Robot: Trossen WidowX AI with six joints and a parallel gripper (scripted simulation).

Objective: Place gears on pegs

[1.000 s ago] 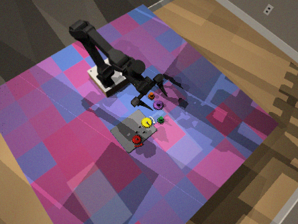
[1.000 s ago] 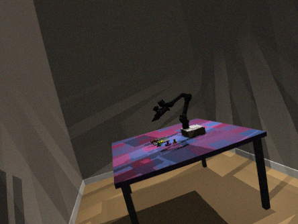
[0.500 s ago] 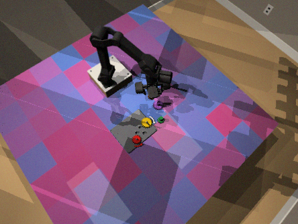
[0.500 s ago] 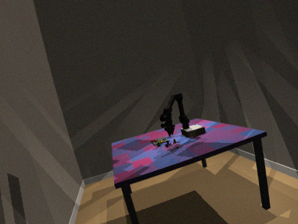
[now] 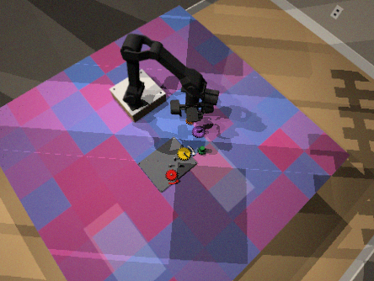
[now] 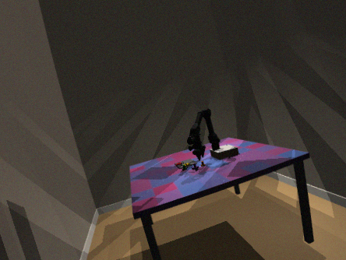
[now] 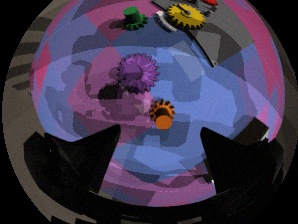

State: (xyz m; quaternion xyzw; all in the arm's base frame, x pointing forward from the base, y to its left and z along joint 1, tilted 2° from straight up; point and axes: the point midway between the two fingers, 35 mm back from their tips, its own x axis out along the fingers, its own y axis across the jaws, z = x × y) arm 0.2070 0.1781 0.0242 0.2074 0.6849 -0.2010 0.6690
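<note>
My gripper tip is 50 mm above the orange gear. Also, from my gripper tip: purple gear (70 mm ahead, 50 mm below); then yellow gear (130 mm to the right, 120 mm ahead, 50 mm below); then green gear (150 mm ahead, 50 mm to the right, 50 mm below).
</note>
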